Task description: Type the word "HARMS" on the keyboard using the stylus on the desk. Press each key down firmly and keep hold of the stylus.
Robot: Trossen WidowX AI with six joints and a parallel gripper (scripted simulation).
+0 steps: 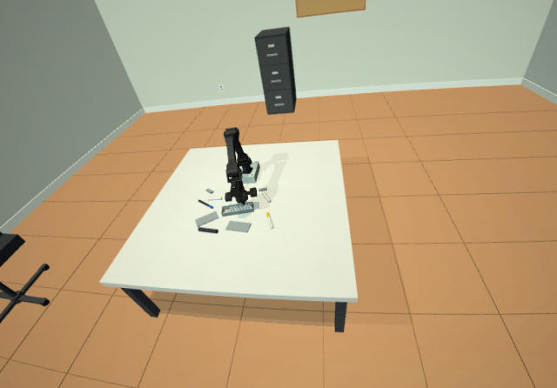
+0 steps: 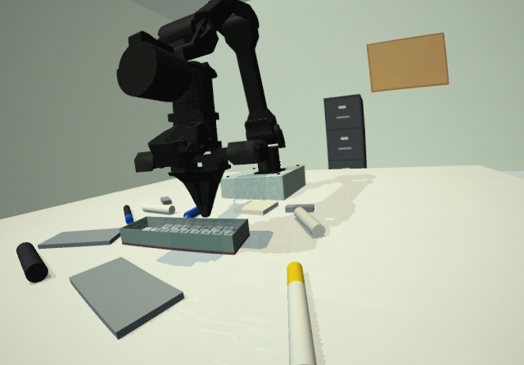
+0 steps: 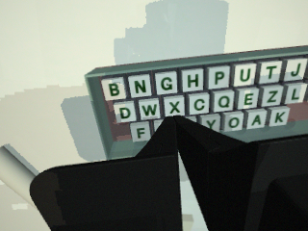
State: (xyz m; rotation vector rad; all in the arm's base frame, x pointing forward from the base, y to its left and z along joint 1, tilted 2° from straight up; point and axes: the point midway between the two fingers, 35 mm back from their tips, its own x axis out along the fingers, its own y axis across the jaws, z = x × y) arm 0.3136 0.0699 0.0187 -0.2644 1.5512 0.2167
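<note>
The thin grey tip is 4 cm behind my gripper tip, 12 cm to the right of it and 3 cm below it. Also, from my gripper tip: cream pad 17 cm behind, 3 cm to the right, 4 cm below; then blue stylus 8 cm behind, 12 cm to the right, 3 cm below; then yellow-capped marker 7 cm ahead, 17 cm to the left, 3 cm below.
</note>
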